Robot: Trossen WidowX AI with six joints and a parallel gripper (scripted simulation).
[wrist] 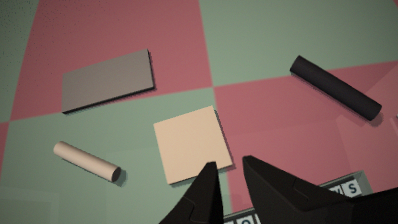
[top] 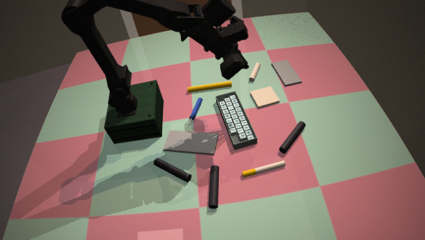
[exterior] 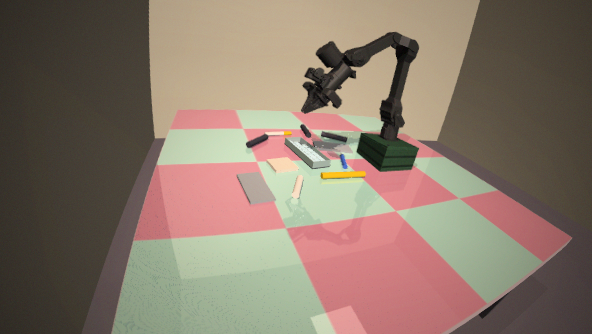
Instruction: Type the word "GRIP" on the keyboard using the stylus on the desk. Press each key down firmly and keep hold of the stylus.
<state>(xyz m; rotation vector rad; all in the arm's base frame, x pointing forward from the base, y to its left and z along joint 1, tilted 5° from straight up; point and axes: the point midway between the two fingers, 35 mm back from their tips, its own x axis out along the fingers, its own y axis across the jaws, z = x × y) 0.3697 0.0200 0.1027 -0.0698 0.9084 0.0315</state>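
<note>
Right now my gripper tip is 19 cm past the blue stylus, 17 cm above it and 1 cm to the left of it. Also, from my gripper tip: yellow stick (16 cm below, 13 cm behind, 12 cm to the left); then cream stick (18 cm to the left, 16 cm below, 5 cm ahead); then beige pad (17 cm below, 6 cm ahead, 4 cm to the left).
</note>
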